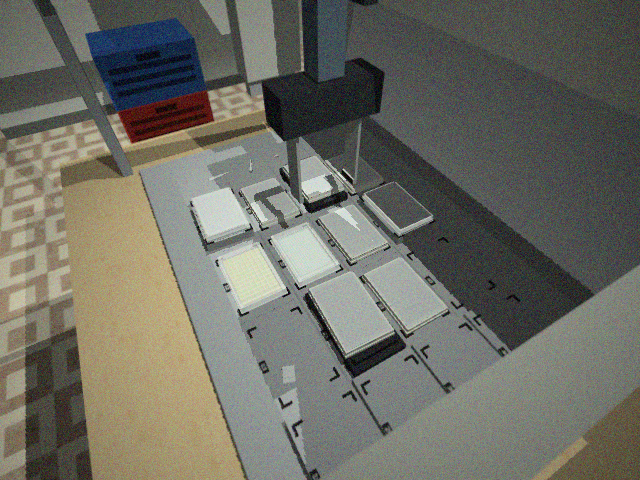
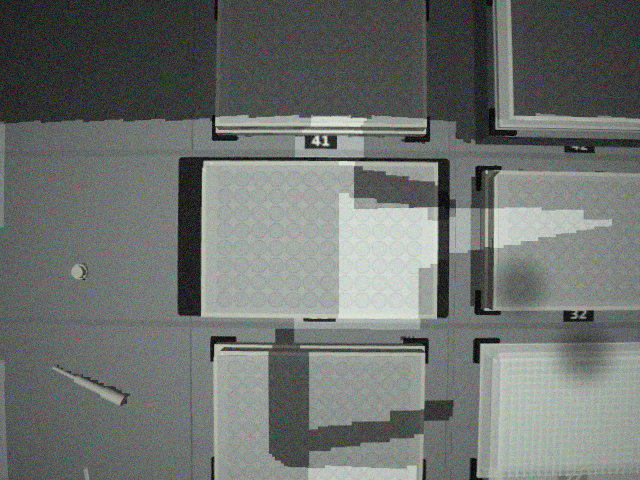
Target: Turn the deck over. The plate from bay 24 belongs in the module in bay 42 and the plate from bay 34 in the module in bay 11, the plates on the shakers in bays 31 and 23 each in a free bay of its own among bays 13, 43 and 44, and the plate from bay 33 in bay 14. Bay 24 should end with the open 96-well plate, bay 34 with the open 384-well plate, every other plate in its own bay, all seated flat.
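Frame: origin at the robot's base, x down, y left, z ahead, level; centimetres.
Seen in the pictures: gripper, fingertip midpoint: [image 1: 323, 187]; robot's base, link origin: [image 1: 193, 209].
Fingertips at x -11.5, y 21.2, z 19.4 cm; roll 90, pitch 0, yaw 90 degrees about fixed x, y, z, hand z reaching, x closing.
Note:
Offsets run from my fingertips to a thing's top centre. "spot": to the spot under its first point.
My gripper [image 1: 328, 192] has its jaws apart with no plate between them, in the air around or over bay 31; its exact height is hard to tell. The lidded plate @(dx +7.8, dy +4.5, dz -13.1 cm) [image 1: 312, 173] [image 2: 268, 237] sits on the black shaker in bay 31. Another plate @(dx +7.8, dy -6.3, dz +19.2 cm) [image 1: 351, 312] sits on the shaker in bay 23. Plates stand in bay 33 @(spot: dx +10.0, dy +4.2, dz +20.5 cm) [image 1: 405, 294], bay 32 @(spot: dx +10.0, dy +2.4, dz +4.6 cm) [image 1: 346, 237] [image 2: 558, 279], bay 21 @(spot: dx +10.0, dy -7.5, dz -13.9 cm) [image 1: 261, 198] [image 2: 242, 403] and bay 41 @(spot: dx +10.0, dy +16.5, dz -9.4 cm) [image 1: 366, 175] [image 2: 320, 62]. Plates top the modules in bay 42 @(spot: dx +8.1, dy +15.0, dz +4.0 cm) [image 1: 398, 206] [image 2: 578, 62] and bay 11 @(spot: dx +8.1, dy -16.9, dz -12.3 cm) [image 1: 219, 211]. The open yellowish plate @(dx +10.0, dy -16.9, dz +3.4 cm) [image 1: 253, 279] is in bay 12, the open fine-welled plate @(dx +10.1, dy -6.2, dz +3.4 cm) [image 1: 305, 253] [image 2: 568, 418] in bay 22.
A loose pipette tip @(spot: dx +11.0, dy -4.9, dz -26.8 cm) [image 2: 98, 388] and a small round piece @(dx +11.1, dy +2.4, dz -28.2 cm) [image 2: 79, 271] lie left of the bays. Blue [image 1: 147, 67] and red [image 1: 168, 116] boxes stand behind the deck. A grey post [image 1: 87, 87] rises at the left. Shadow covers the right side of the deck.

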